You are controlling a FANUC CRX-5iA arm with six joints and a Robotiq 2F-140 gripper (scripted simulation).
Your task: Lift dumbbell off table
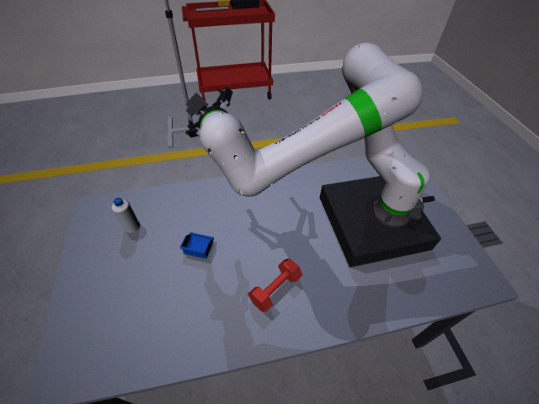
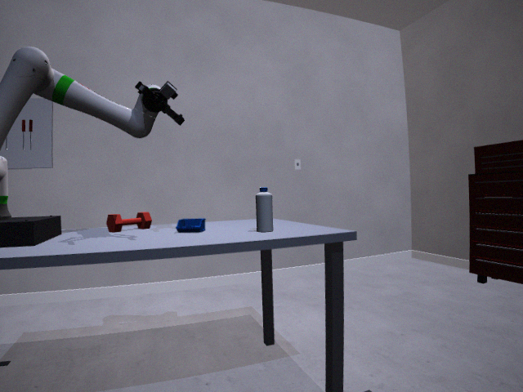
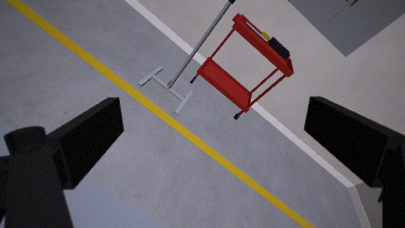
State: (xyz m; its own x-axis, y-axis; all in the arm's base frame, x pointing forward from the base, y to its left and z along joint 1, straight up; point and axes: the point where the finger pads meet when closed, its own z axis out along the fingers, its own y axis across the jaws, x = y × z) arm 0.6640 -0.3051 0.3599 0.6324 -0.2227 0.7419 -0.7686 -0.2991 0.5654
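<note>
Now: hand 490 mm to the right of the red dumbbell, 400 mm above it and 150 mm past it. The rest, counted from my hand: blue bin (420 mm below, 270 mm to the left, 110 mm ahead).
</note>
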